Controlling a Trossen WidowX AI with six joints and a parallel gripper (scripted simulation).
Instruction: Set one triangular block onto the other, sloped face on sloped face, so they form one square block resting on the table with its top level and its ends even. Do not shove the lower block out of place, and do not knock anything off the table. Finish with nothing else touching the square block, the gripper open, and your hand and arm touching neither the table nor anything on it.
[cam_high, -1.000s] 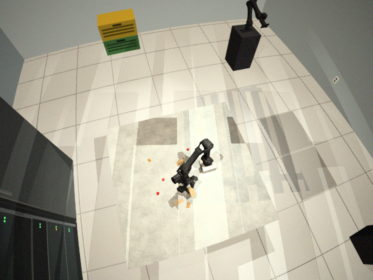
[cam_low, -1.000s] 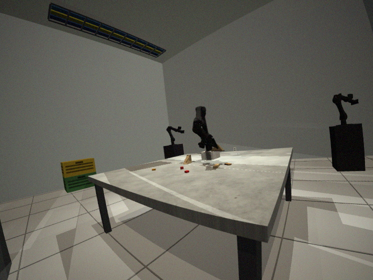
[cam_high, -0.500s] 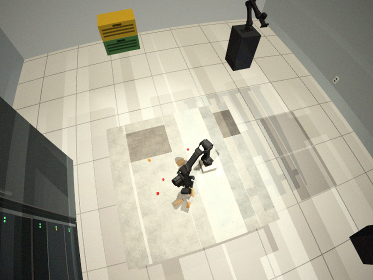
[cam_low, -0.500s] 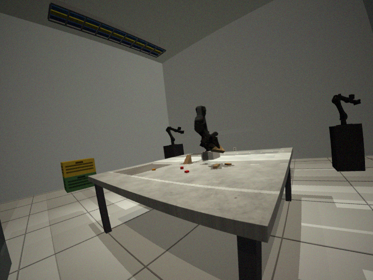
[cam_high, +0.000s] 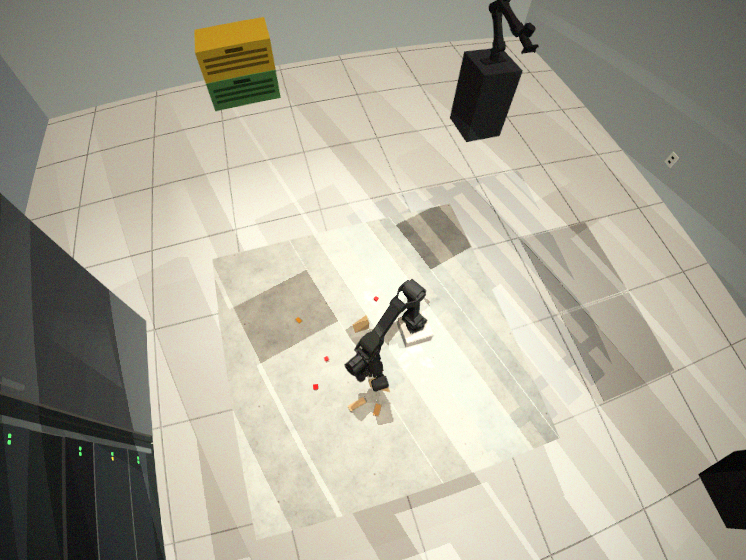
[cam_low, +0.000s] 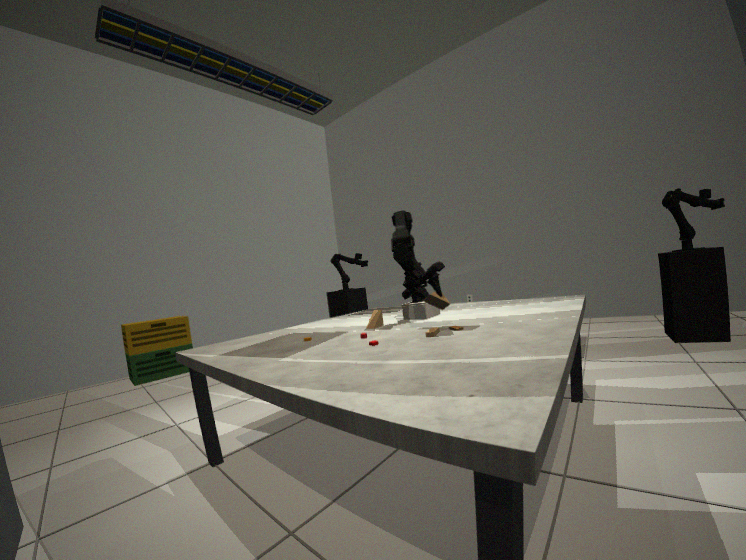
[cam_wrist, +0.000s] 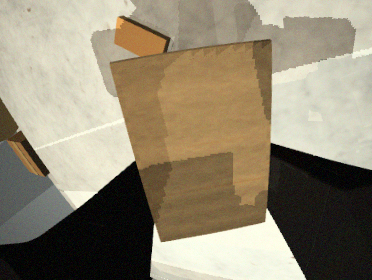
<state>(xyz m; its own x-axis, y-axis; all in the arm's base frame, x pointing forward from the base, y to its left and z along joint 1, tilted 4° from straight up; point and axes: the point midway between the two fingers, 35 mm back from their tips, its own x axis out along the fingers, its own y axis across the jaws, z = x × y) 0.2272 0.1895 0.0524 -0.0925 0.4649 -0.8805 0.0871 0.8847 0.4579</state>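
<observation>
My gripper tip is now 10 mm to the left of the triangular block and 10 mm below it. Also, from my gripper tip: flat tan slab: 120 mm ahead, 30 mm to the left, 90 mm below; orange cube: 260 mm ahead, 420 mm to the right, 90 mm below.
</observation>
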